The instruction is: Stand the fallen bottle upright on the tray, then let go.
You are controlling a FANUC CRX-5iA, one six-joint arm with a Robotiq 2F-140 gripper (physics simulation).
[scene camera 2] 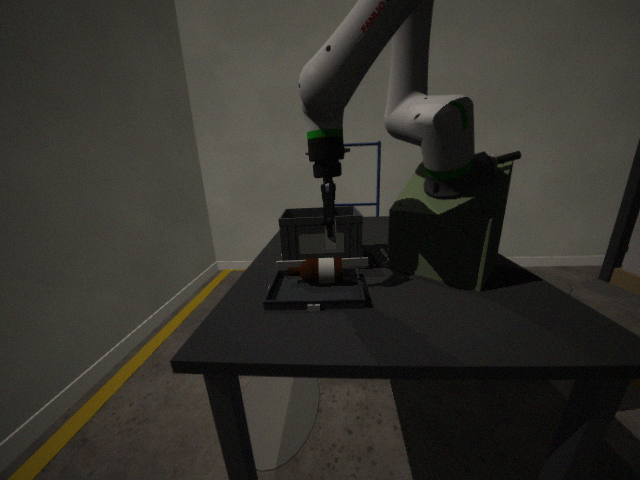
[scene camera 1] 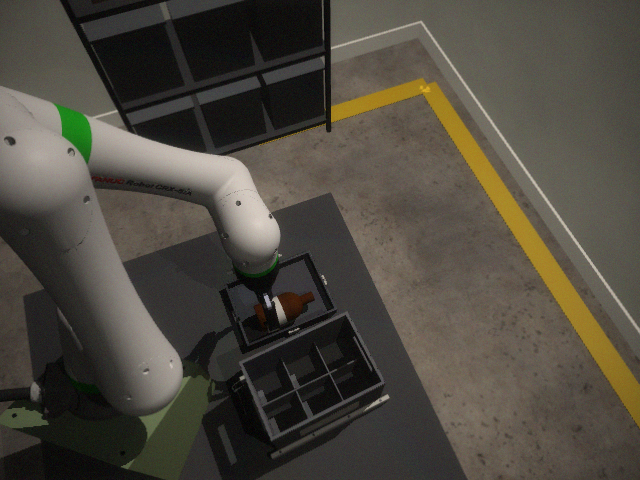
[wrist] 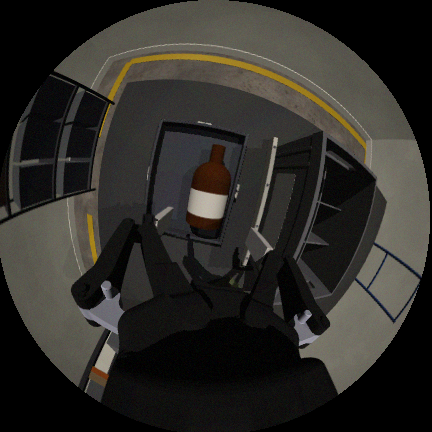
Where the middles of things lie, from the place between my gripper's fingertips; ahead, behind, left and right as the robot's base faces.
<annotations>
Right now the brown bottle [scene camera 2: 314, 270] is 5 cm ahead of my hand, 2 cm to the left of it and 8 cm below it.
</annotations>
